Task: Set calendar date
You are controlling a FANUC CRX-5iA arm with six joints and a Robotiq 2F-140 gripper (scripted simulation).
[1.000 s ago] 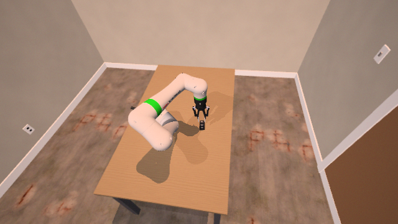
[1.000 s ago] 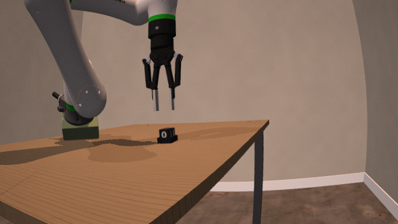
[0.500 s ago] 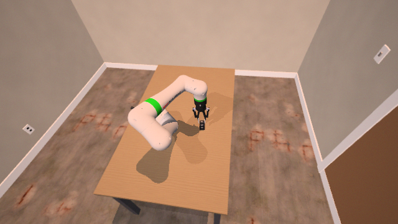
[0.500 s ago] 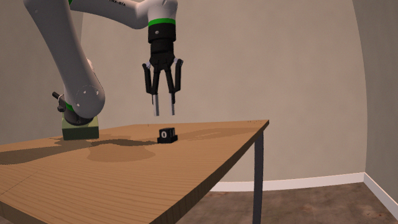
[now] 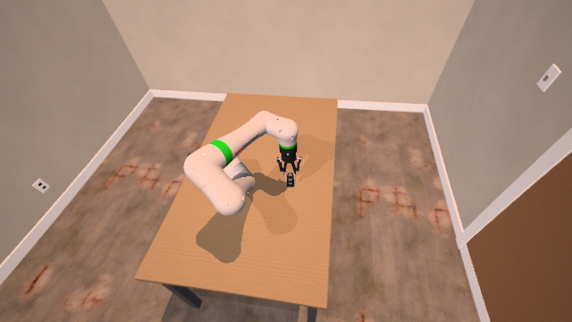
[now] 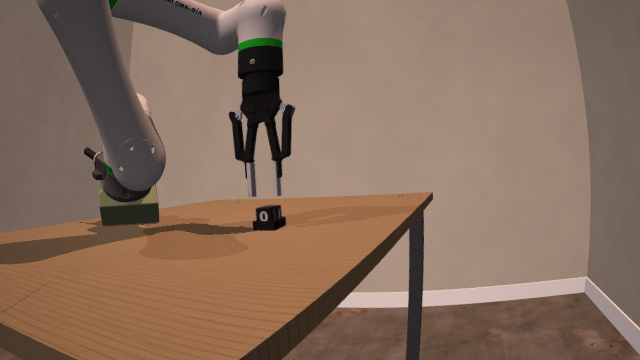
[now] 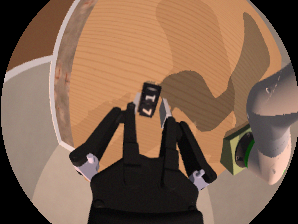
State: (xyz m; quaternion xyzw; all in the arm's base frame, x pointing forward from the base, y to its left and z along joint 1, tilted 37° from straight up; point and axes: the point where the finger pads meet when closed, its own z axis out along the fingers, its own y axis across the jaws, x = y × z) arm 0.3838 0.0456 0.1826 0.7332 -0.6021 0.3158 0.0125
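Right now my hand is 9 cm above the black calendar tray and 2 cm to the right of it.
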